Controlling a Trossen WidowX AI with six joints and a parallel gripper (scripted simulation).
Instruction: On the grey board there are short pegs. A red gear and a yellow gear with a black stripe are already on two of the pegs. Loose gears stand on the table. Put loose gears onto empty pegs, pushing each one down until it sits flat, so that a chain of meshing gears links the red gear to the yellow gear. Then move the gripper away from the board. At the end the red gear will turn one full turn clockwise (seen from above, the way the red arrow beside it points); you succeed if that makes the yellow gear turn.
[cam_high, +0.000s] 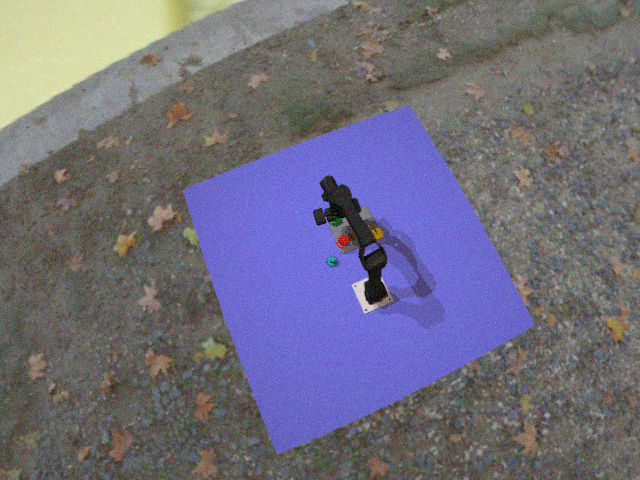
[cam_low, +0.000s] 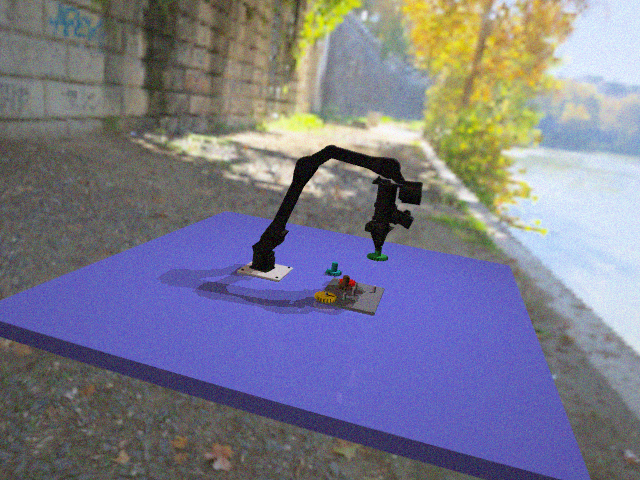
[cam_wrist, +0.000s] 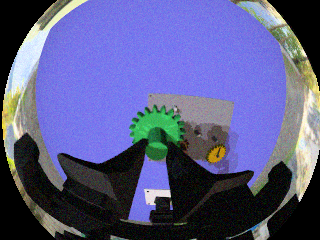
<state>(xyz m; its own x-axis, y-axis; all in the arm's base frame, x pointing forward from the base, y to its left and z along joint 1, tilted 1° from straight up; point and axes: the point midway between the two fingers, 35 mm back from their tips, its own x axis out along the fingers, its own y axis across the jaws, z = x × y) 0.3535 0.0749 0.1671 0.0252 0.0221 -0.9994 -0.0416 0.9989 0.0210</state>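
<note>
My gripper tip is 7 cm past the brown gear, 7 cm to the left of it and 11 cm above it. The rest, counted from my gripper tip: teal gear 15 cm behind, 6 cm to the left, 12 cm below; green gear 1 cm below; red gear 8 cm behind, 2 cm to the right, 12 cm below.
</note>
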